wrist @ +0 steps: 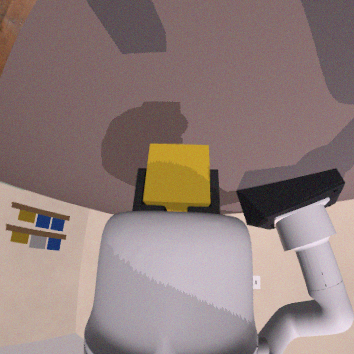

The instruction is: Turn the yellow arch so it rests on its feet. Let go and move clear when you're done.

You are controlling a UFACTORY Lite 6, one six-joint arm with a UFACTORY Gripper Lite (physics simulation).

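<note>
The yellow arch (177, 175) is between the two black fingers of my gripper (176, 186), at the centre of the wrist view. The fingers press against its left and right sides, so the gripper is shut on it. A broad, flat yellow face is turned to the camera, with a narrow lower edge and a small yellow part below it. The arch's opening and feet cannot be made out from this side. The white gripper body hides what lies below. The arch seems to be held off the brownish table top (240, 110), but the height is hard to judge.
A black slab (292, 197) with the white arm's base and links (320, 270) stands at the right. Dark shadows lie on the table top. Wall shelves (40, 211) with coloured boxes are at the far left. A wooden floor (12, 25) shows at the top left.
</note>
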